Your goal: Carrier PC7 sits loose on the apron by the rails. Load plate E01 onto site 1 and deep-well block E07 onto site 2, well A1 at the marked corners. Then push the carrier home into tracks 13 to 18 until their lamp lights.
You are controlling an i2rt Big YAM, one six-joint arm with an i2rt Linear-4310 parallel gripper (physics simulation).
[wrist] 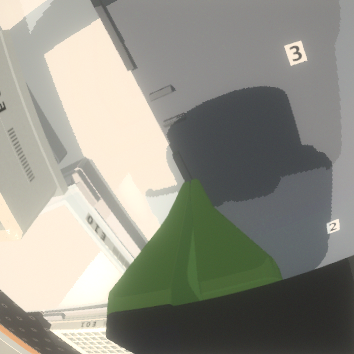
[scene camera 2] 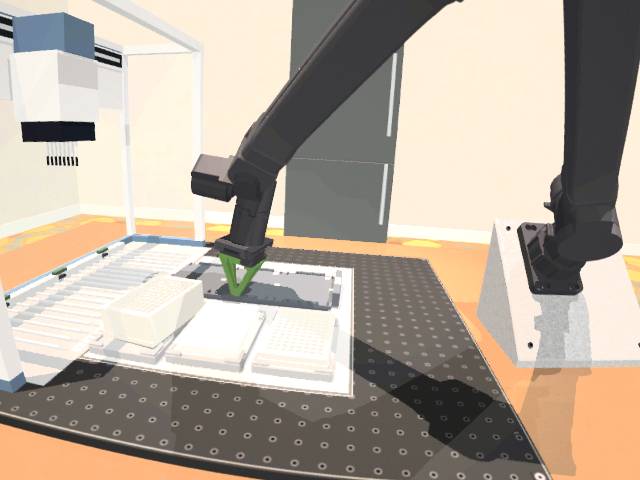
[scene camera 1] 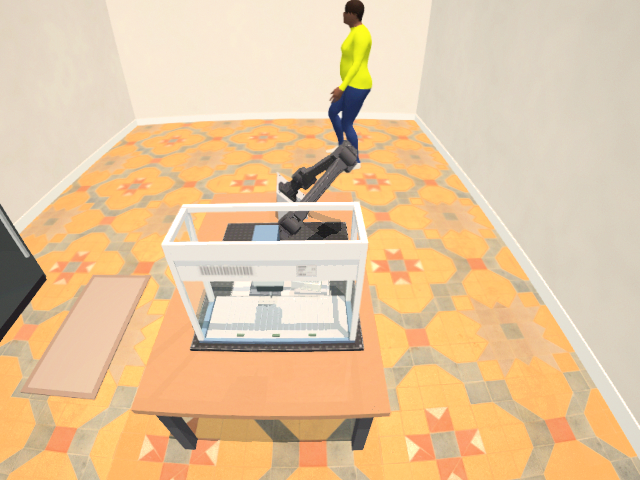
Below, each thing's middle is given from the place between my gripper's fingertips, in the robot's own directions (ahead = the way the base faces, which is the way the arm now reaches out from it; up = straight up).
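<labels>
There is the lidded plate (scene camera 2: 218, 330), and my gripper is 1 cm past it, 12 cm to the right of it and 1 cm below it. Counting from my hand, the carrier (scene camera 2: 305, 290) is 2 cm behind and 6 cm to the right, while the pipetting head (scene camera 2: 56, 93) is 32 cm ahead, 2 cm to the right and 32 cm above. Going by their middles, of the things named here the carrier is the nearest to my gripper and the pipetting head the farthest from it.
</labels>
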